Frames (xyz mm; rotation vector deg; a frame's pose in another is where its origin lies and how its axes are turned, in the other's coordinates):
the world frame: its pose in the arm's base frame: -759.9 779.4 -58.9 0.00 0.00 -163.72
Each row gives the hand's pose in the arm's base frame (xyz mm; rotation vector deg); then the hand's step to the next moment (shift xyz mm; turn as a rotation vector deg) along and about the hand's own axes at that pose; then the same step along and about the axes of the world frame.
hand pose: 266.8 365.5 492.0 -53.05 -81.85 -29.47
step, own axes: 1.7 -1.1 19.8 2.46 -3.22 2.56
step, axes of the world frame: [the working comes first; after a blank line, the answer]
step, axes of the arm's base frame: -12.6 15.4 -0.2 -3.79 0.72 2.85

7.8 -18.3 -0.2 3.43 -1.76 2.85
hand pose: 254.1 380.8 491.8 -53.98 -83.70 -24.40
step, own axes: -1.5 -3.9 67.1 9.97 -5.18 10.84
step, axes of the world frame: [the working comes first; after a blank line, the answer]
step, axes of the arm's base frame: -46.4 47.6 -10.3 -9.70 7.96 9.29

31.2 -58.7 -10.3 7.08 -10.36 9.29
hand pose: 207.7 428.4 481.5 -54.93 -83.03 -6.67
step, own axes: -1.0 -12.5 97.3 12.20 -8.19 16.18
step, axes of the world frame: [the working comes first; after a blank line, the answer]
step, axes of the arm's base frame: -83.3 50.6 -10.9 -15.25 10.32 11.78

65.8 -72.0 -10.9 11.74 -14.18 11.78
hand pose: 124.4 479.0 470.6 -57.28 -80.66 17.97
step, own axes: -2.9 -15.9 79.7 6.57 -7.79 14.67
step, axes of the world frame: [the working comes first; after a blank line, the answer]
step, axes of the arm's base frame: -78.8 19.8 -1.9 -14.86 5.93 7.94

70.1 -41.2 -1.9 12.60 -9.86 7.94
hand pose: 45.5 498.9 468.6 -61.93 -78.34 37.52
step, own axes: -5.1 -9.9 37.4 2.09 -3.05 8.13
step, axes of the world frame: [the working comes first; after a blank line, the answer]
step, axes of the arm's base frame: -39.0 -0.2 1.8 -8.19 2.43 2.59

37.5 -10.8 1.8 7.19 -4.63 2.59
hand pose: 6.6 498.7 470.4 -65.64 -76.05 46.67
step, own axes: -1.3 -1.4 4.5 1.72 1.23 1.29
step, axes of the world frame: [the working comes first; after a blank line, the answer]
step, axes of the arm's base frame: -4.8 -0.9 0.4 -0.86 2.18 -0.79

4.8 -0.5 0.4 0.22 -2.34 -0.79
